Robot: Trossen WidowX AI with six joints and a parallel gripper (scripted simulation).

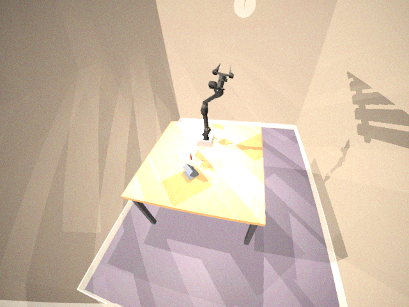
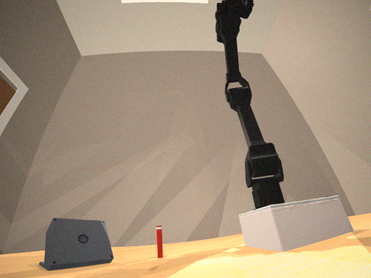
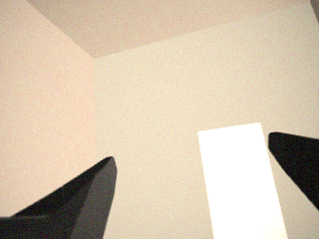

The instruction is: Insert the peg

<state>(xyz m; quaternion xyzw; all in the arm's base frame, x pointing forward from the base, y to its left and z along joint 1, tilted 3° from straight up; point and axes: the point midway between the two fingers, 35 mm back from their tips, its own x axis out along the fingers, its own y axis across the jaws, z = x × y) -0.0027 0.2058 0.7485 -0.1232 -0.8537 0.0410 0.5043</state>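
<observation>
The red peg is 31 cm ahead of my gripper tip, 37 cm to the right of it and 80 cm below it. The rest, counted from my gripper tip: grey sloped panel (51 cm ahead, 34 cm to the right, 82 cm below).
</observation>
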